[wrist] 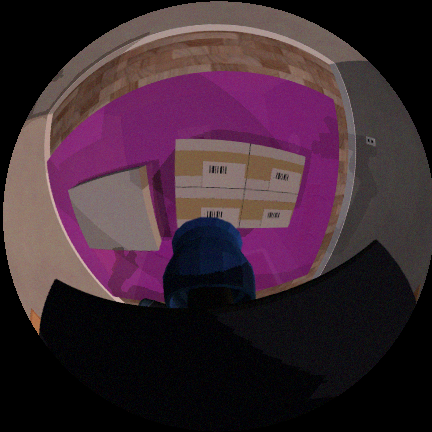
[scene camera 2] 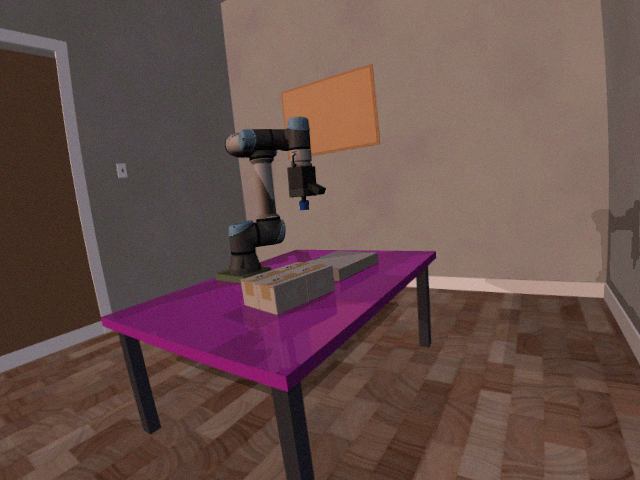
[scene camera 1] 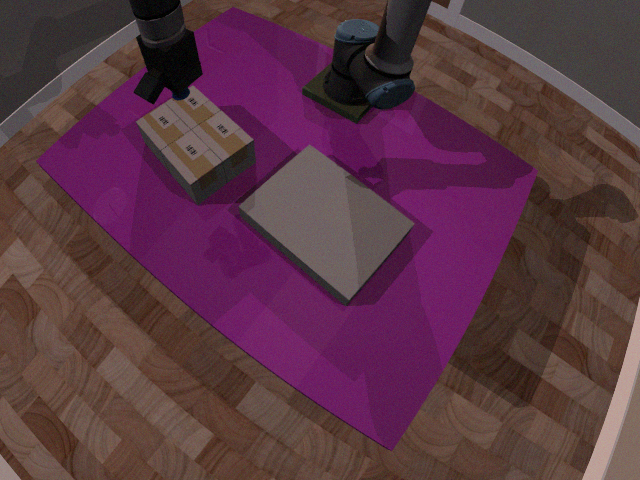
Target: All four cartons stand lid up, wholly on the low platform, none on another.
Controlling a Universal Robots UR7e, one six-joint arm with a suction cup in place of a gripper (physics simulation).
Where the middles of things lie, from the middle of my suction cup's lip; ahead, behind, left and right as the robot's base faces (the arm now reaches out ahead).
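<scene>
Low grey platform point(scene camera 1: 337, 230): 29 cm below my suction cup, 32 cm to the left of it, 8 cm behind it.
</scene>
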